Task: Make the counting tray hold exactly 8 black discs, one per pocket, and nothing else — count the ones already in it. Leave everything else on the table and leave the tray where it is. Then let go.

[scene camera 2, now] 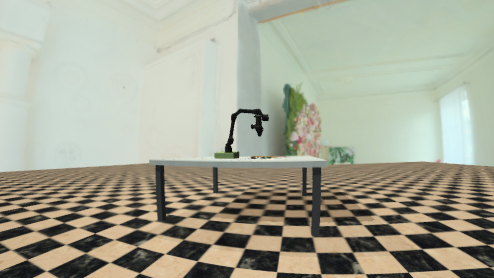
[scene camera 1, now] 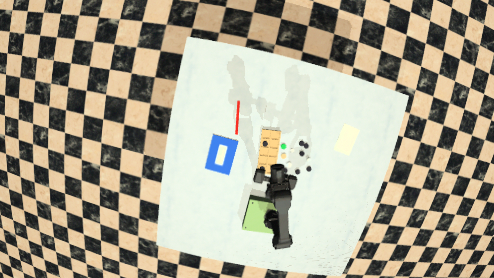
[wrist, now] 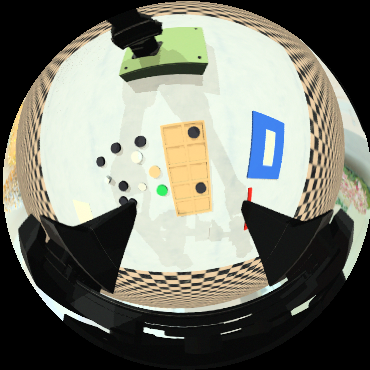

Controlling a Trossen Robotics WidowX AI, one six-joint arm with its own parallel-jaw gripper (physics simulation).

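Observation:
The tan counting tray [scene camera 1: 272, 149] [wrist: 181, 171] has two columns of pockets. One black disc [wrist: 193, 132] lies in the end pocket nearest the green base, and another black disc [scene camera 1: 265, 143] [wrist: 200, 187] lies in the same column, one row from the far end. The other pockets look empty. Several loose black discs [scene camera 1: 309, 169] [wrist: 140, 141] lie scattered beside the tray; two, close together, are partly behind a fingertip in the wrist view. My gripper [scene camera 2: 258, 132] [wrist: 189, 207] is open and empty, high above the tray area. The arm hides part of the tray's near end in scene camera 1.
A green disc [scene camera 1: 283, 146] [wrist: 162, 190], a tan disc [scene camera 1: 283, 156] [wrist: 154, 171] and pale pieces [wrist: 137, 157] lie among the loose discs. A blue frame [scene camera 1: 212, 152] [wrist: 257, 145] and red strip [scene camera 1: 237, 117] [wrist: 249, 195] lie across the tray. A pale yellow sheet [scene camera 1: 347, 139] lies beyond the discs.

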